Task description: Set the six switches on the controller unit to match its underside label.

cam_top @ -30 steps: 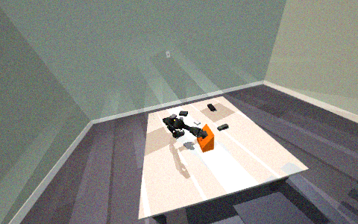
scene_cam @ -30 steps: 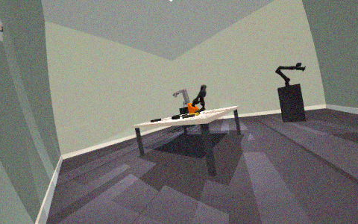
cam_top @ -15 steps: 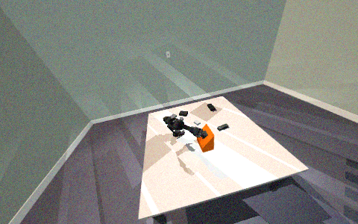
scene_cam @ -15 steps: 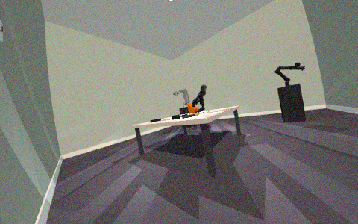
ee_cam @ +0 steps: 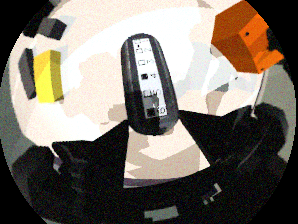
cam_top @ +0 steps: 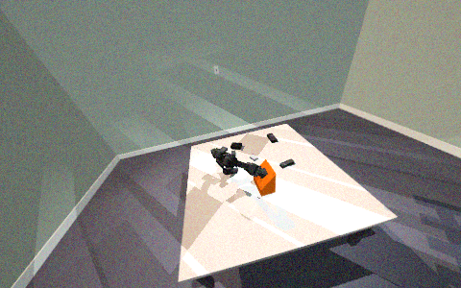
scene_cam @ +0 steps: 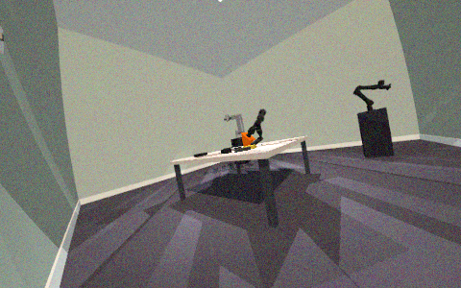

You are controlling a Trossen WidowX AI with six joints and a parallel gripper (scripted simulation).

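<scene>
The grey box lies 300 mm to the right of my gripper tip, 170 mm ahead of it and 70 mm below it. From my gripper tip the other things lie so: yellow block 270 mm ahead, 60 mm below, 20 mm to the left.
</scene>
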